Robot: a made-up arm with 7 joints. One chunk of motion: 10 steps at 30 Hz.
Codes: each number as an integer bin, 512 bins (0 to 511) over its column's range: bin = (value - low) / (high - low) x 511, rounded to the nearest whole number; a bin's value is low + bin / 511 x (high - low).
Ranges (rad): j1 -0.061..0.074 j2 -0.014..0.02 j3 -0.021..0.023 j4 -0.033..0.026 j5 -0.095..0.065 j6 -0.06..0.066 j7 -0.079..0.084
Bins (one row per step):
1: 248 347 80 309 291 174 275
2: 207 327 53 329 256 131 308
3: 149 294 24 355 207 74 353
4: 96 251 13 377 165 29 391
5: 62 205 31 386 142 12 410
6: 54 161 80 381 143 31 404
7: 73 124 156 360 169 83 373
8: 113 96 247 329 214 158 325
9: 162 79 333 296 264 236 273
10: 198 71 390 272 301 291 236
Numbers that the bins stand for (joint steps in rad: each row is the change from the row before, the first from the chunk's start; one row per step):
1: 0.00452 0.00909 -0.01411 0.00268 -0.00388 -0.01710 0.00872
2: -0.00631 0.00776 -0.01644 0.00499 -0.01484 -0.02770 0.01925
3: -0.02164 0.00556 -0.01893 0.00799 -0.03019 -0.04175 0.03360
4: -0.03564 0.00270 -0.01988 0.01053 -0.04334 -0.05285 0.04572
5: -0.04462 -0.00036 -0.01833 0.01157 -0.05054 -0.05704 0.05178
6: -0.04673 -0.00329 -0.01411 0.01099 -0.05023 -0.05236 0.04987
7: -0.04171 -0.00575 -0.00757 0.00857 -0.04208 -0.03953 0.03998
8: -0.03115 -0.00761 0.00027 0.00499 -0.02799 -0.02104 0.02467
9: -0.01820 -0.00874 0.00767 0.00118 -0.01234 -0.00181 0.00808
10: -0.00869 -0.00928 0.01258 -0.00159 -0.00075 0.01175 -0.00372

